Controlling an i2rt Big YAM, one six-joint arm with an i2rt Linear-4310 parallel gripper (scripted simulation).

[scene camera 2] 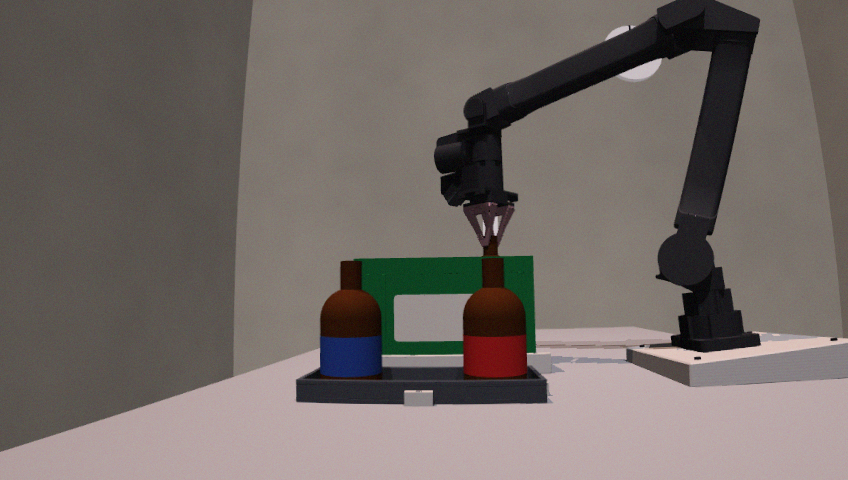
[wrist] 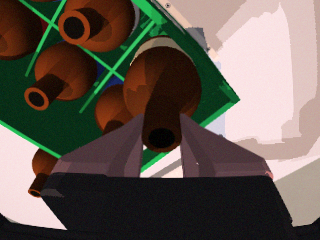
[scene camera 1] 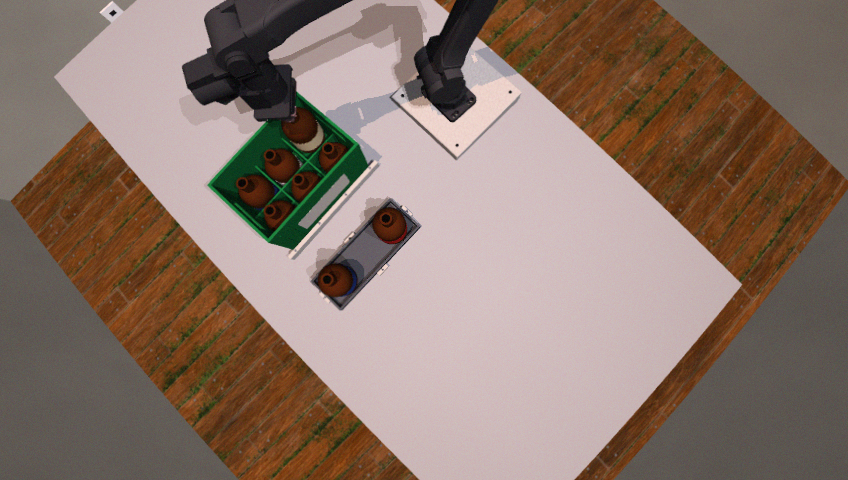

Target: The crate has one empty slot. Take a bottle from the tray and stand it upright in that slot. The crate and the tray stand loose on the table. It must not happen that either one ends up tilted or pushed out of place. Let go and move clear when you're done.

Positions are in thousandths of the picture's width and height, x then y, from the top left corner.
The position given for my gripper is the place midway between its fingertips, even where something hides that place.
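Note:
My gripper (scene camera 2: 578,514) is also visible in the wrist view (wrist: 505,502) and in scene camera 1 (scene camera 1: 343,239). A dark tray (scene camera 2: 529,803) appears in scene camera 1 (scene camera 1: 431,526) as well. I also see a red-label bottle (scene camera 2: 583,668) and a blue-label bottle (scene camera 2: 413,670).

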